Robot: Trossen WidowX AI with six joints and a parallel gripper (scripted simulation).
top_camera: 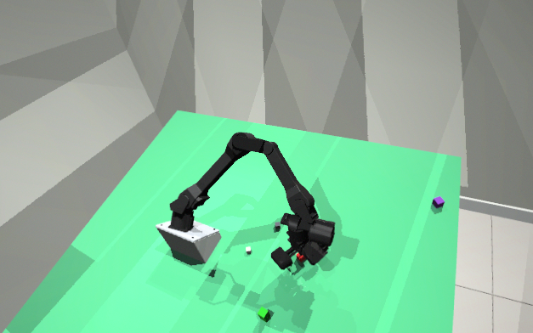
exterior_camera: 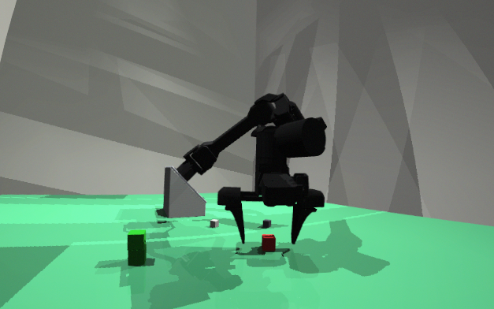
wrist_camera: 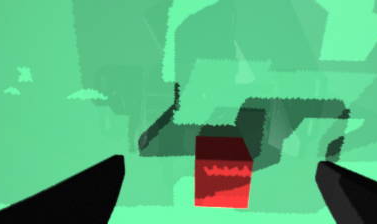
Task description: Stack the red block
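The small dark grey block is 10 cm to the left of my gripper tip and 10 cm behind it. From my gripper tip the other things lie so: small white block 18 cm behind, 1 cm to the right; purple block 43 cm ahead, 28 cm to the left; red block right at my gripper tip.
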